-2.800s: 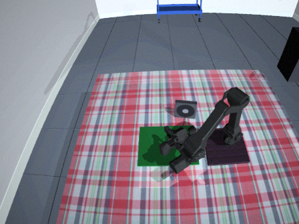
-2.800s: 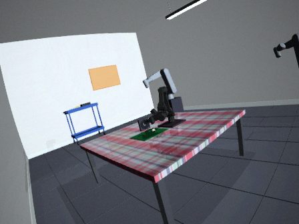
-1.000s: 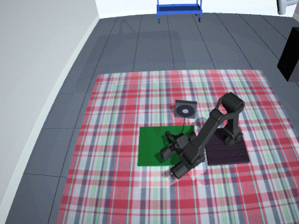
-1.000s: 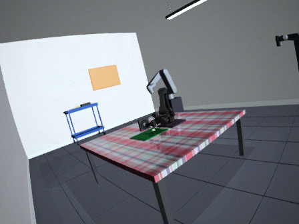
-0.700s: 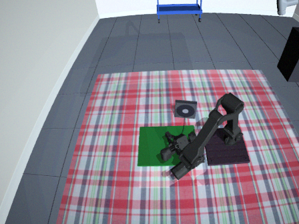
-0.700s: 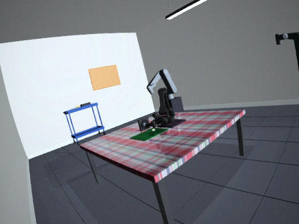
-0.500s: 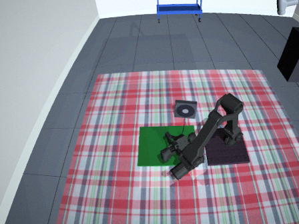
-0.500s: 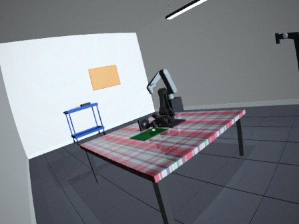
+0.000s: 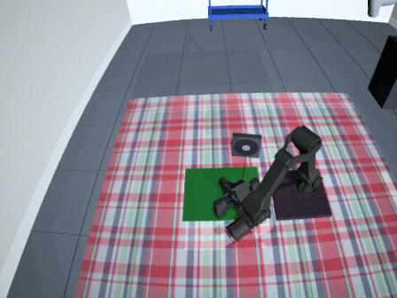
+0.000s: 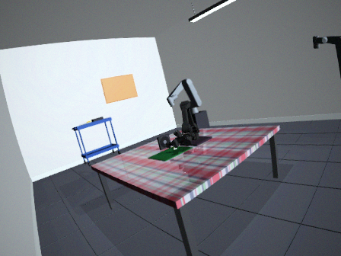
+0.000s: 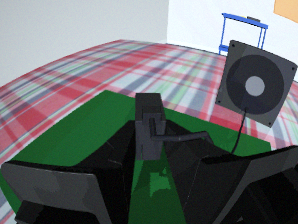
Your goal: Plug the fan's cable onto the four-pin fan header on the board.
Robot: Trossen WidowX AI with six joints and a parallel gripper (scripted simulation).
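Right now my gripper tip is 9 cm above the green board and 1 cm short of it. From my gripper tip the other things lie so: black fan (19 cm to the right, 10 cm behind, 2 cm below); then white four-pin header (7 cm below, 7 cm behind, 3 cm to the right); then dark fan plug (1 cm to the right, 1 cm below).
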